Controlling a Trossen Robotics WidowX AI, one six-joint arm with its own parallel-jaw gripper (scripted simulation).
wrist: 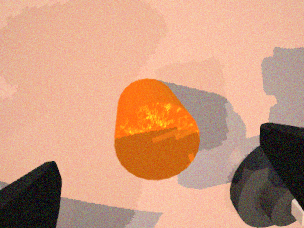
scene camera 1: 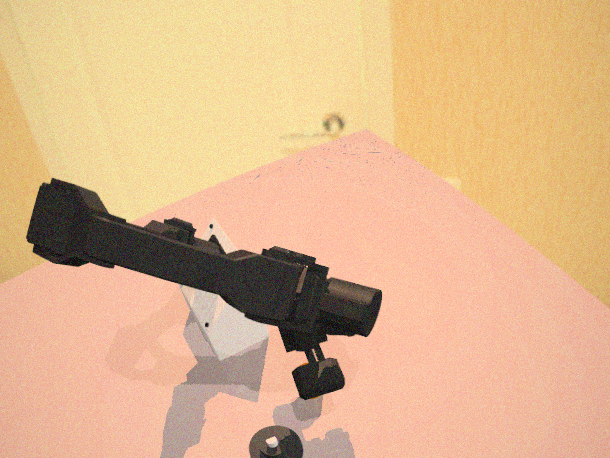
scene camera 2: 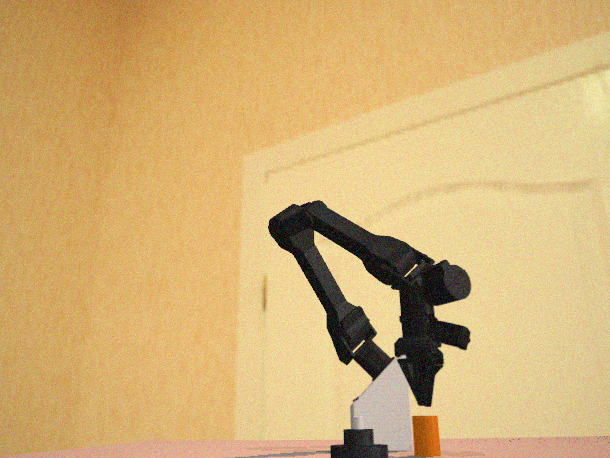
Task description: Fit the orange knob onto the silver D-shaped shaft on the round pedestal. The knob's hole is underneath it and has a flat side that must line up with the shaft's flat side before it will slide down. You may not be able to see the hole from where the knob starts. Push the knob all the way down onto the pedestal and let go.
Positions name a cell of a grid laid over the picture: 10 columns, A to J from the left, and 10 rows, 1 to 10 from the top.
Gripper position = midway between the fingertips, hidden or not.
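There's an orange knob (wrist: F7) here, and then there's my gripper, which is open and holds nothing. You'd find my gripper at (scene camera 2: G9), and it shows at (wrist: F7) and at (scene camera 1: F9) too.
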